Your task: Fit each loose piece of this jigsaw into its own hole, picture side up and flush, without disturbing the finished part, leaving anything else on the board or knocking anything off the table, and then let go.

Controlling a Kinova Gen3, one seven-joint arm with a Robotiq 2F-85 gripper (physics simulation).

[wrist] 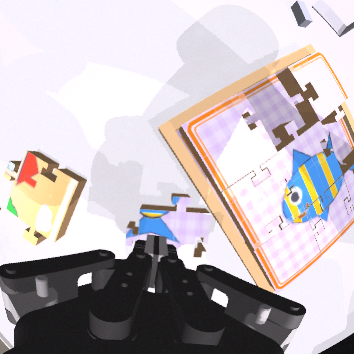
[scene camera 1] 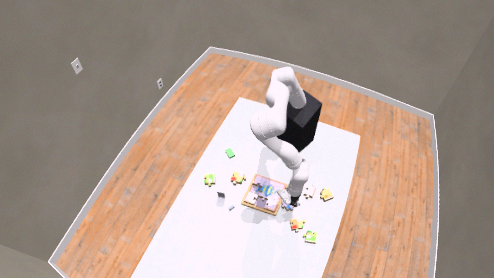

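Note:
The jigsaw board [scene camera 1: 260, 209] [wrist: 223, 217] has a light wooden rim. Its finished part shows a blue and yellow striped fish [wrist: 320, 175] on lilac check, with dark open holes towards the far side in the wrist view. A loose piece with blue fins and lilac check [scene camera 1: 286, 206] [wrist: 190, 225] lies flat, picture side up, beside the board. My gripper [scene camera 1: 294, 202] [wrist: 154, 247] is shut and empty, its fingertips over this piece's near part and hiding some of it. Whether they touch it I cannot tell. A pale loose piece [scene camera 1: 310, 191] lies right of the arm in the scene view.
A yellow-orange piece with red [scene camera 1: 297, 224] [wrist: 45, 197], a green piece [scene camera 1: 310, 236] and a yellow piece [scene camera 1: 326, 194] lie around the gripper. Left of the board are a red-yellow piece [scene camera 1: 238, 177], another green piece [scene camera 1: 209, 179], a green block [scene camera 1: 230, 153] and a small grey block [scene camera 1: 231, 207] [wrist: 301, 14].

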